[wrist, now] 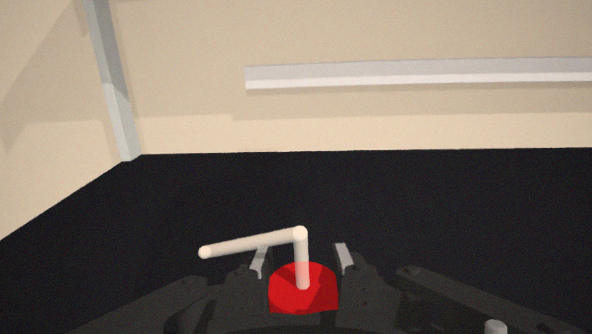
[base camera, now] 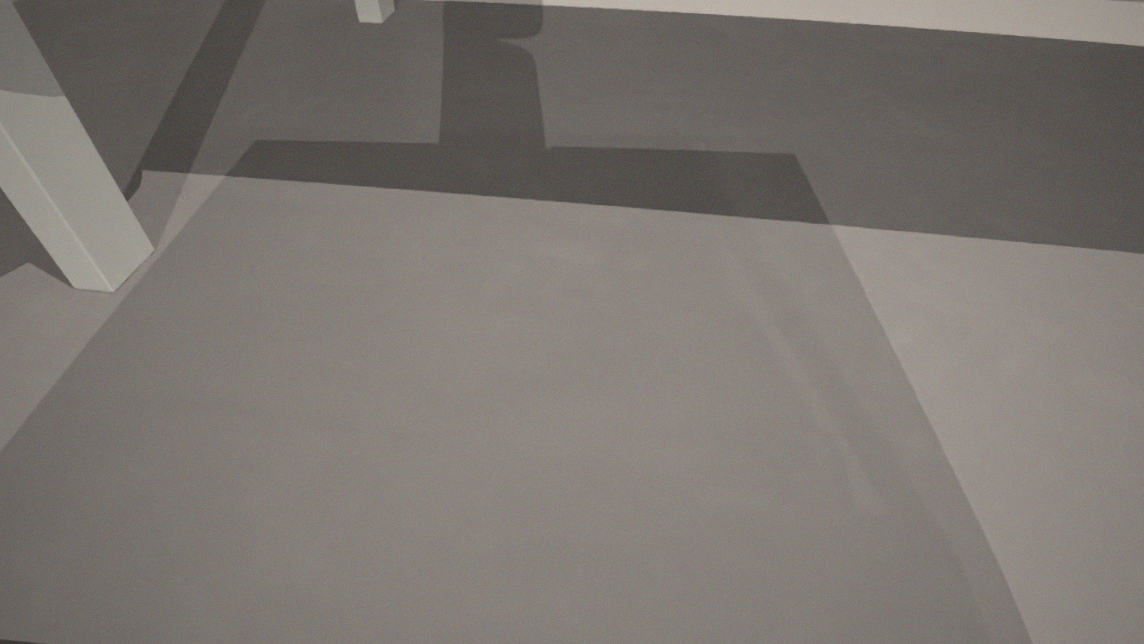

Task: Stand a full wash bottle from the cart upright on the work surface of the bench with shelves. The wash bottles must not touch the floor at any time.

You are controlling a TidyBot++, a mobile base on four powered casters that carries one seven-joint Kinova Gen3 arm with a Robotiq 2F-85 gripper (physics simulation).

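Places are measured from the arm's base along level axes (x ahead, y left, z up), in metres.
Where they show: gripper, fingertip midpoint: (wrist: 302, 263).
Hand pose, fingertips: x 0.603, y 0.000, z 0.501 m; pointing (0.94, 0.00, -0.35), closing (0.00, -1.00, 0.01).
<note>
Each offset is from my fingertips to the top centre of the thing. "spot": to the spot under its first point. Level surfaces: height alone.
My gripper (wrist: 302, 263) is shut on a wash bottle, low in the middle of the wrist view. The bottle's red cap {dy +0.000, dx -0.025, dz +0.009 m} (wrist: 287, 296) shows between the fingers. Its pale bent spout {dy +0.023, dx -0.019, dz +0.039 m} (wrist: 250, 242) rises from the cap and points left. The bottle's body is hidden below the cap, so its fill and whether its base touches anything cannot be seen. The black work surface {dz -0.136 m} (wrist: 450, 200) spreads below and beyond the gripper. The cart does not show in either view.
A grey upright post (wrist: 112, 85) stands at the back left corner of the work surface. A pale horizontal bar (wrist: 400, 73) runs across the beige wall behind. In the base camera view, a pale leg {spot: dy +0.407, dx -0.113, dz -0.817 m} (base camera: 80, 200) stands at left and another leg {spot: dy +0.363, dx +0.506, dz -0.876 m} (base camera: 373, 9) farther back.
</note>
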